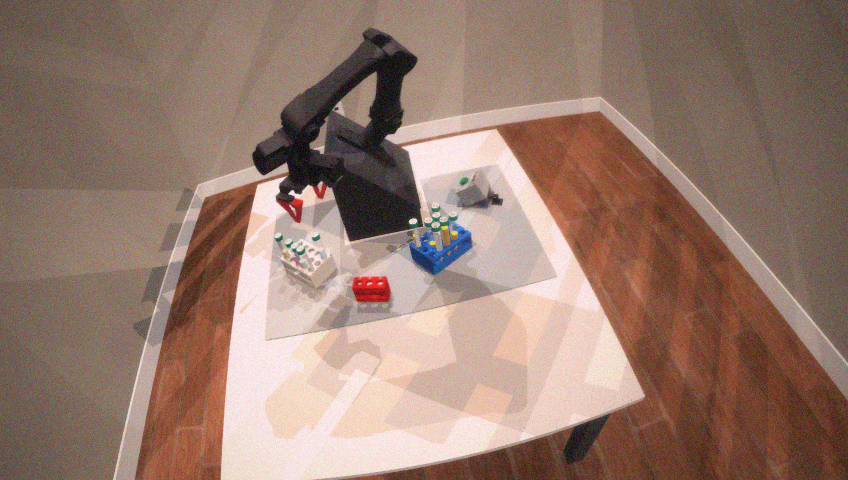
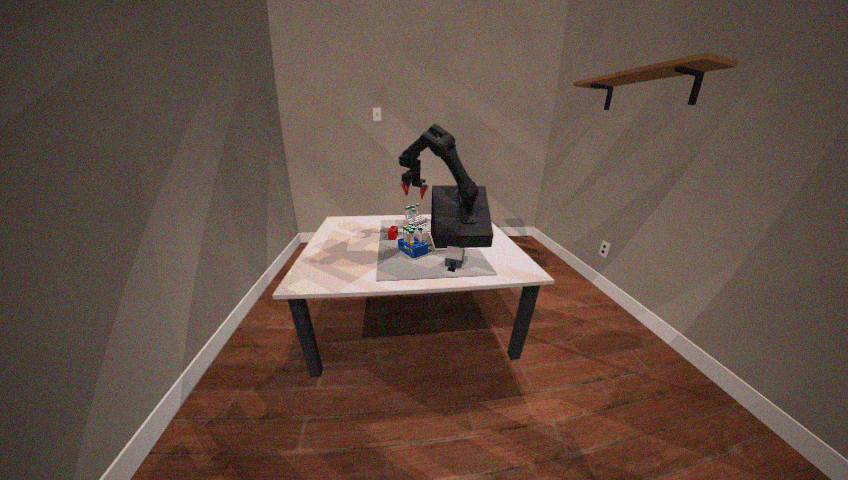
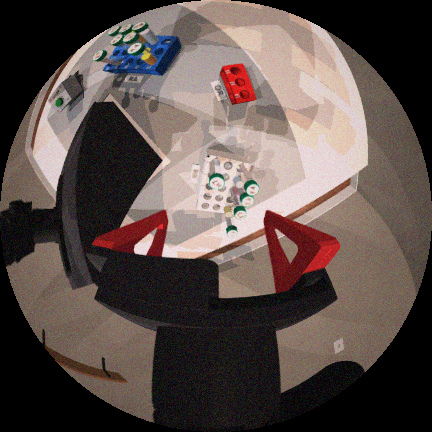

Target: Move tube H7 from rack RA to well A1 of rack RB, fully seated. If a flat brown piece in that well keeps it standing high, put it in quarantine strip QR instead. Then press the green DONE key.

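Seen in the pictures: gripper, fingertip midpoint: (image 1: 309, 210) (image 2: 414, 196) (image 3: 215, 215); arm's base at its link origin: (image 1: 365, 145) (image 2: 466, 206) (image 3: 60, 224).
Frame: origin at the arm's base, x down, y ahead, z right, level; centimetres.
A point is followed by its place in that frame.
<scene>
Tube H7 (image 1: 315, 236) {x 6.0, y 27.4, z 15.0 cm} (image 3: 216, 180) {x 5.9, y 27.0, z 14.8 cm}, green-capped, stands in white rack RB (image 1: 321, 274) {x 15.9, y 30.5, z 16.5 cm} (image 3: 213, 192) {x 13.4, y 23.5, z 20.4 cm}, apart from the other tubes there. Its cap lettering is blurred; its well and seating depth cannot be read clearly. My gripper (image 1: 310, 209) {x -1.5, y 26.5, z 14.3 cm} (image 2: 414, 195) {x -1.5, y 26.5, z 14.3 cm} (image 3: 215, 215) {x -1.5, y 26.5, z 14.3 cm} is open and empty, above rack RB and clear of the caps. Blue rack RA (image 1: 428, 261) {x 14.8, y 34.6, z -10.5 cm} (image 2: 413, 249) {x 13.9, y 29.3, z -22.0 cm} (image 3: 172, 52) {x 16.5, y 33.6, z -9.7 cm} holds several tubes. Red quarantine strip QR (image 1: 371, 289) {x 13.9, y 40.7, z 3.6 cm} (image 2: 392, 232) {x 14.2, y 39.0, z -0.1 cm} (image 3: 227, 80) {x 13.8, y 37.2, z 2.8 cm} has three open wells. The green DONE key (image 1: 464, 180) {x 11.4, y 10.5, z -25.0 cm} (image 3: 59, 102) is on a grey box. No brown piece is discernible.
Several other green-capped tubes stand close together on the far side of rack RB from the arm base (image 1: 380, 196) {x 5.9, y 17.4, z -2.1 cm} (image 2: 461, 217) {x 4.7, y 3.6, z -4.8 cm}. The grey key box (image 1: 474, 191) {x 12.6, y 14.6, z -26.7 cm} (image 2: 454, 255) {x 13.2, y 12.2, z -30.4 cm} stands beyond rack RA. A wall shelf (image 2: 657, 70) is at the upper right.
</scene>
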